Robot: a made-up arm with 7 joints. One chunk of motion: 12 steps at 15 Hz.
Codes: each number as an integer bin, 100 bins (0 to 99) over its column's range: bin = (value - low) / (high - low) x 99, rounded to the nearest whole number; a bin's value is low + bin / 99 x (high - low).
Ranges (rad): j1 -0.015..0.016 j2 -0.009..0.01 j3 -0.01..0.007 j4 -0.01..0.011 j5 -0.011..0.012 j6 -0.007..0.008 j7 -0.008..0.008
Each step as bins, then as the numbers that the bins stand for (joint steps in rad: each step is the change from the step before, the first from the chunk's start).
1 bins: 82 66 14 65 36 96 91
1 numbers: 0.01068 0.00367 -0.00760 0.00379 -0.00264 0.00755 0.00671
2 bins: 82 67 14 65 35 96 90
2 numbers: 0.01068 0.00386 -0.00760 0.00379 -0.00287 0.00755 0.00655
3 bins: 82 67 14 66 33 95 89
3 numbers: 0.01068 0.00386 -0.00760 0.00400 -0.00333 0.00739 0.00638
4 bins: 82 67 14 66 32 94 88
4 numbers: 0.01068 0.00386 -0.00760 0.00400 -0.00357 0.00724 0.00622
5 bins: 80 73 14 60 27 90 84
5 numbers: 0.01005 0.00501 -0.00760 0.00273 -0.00473 0.00664 0.00558
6 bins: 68 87 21 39 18 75 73
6 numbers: 0.00629 0.00770 -0.00639 -0.00173 -0.00682 0.00436 0.00380
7 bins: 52 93 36 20 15 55 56
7 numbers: 0.00128 0.00885 -0.00382 -0.00576 -0.00752 0.00133 0.00105
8 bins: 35 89 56 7 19 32 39
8 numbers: -0.00404 0.00808 -0.00038 -0.00852 -0.00659 -0.00215 -0.00170
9 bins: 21 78 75 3 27 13 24
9 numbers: -0.00842 0.00597 0.00288 -0.00936 -0.00473 -0.00503 -0.00412
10 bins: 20 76 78 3 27 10 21
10 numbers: -0.00874 0.00559 0.00339 -0.00936 -0.00473 -0.00548 -0.00461
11 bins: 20 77 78 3 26 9 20
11 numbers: -0.00874 0.00578 0.00339 -0.00936 -0.00496 -0.00564 -0.00477
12 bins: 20 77 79 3 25 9 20
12 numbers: -0.00874 0.00578 0.00357 -0.00936 -0.00519 -0.00564 -0.00477
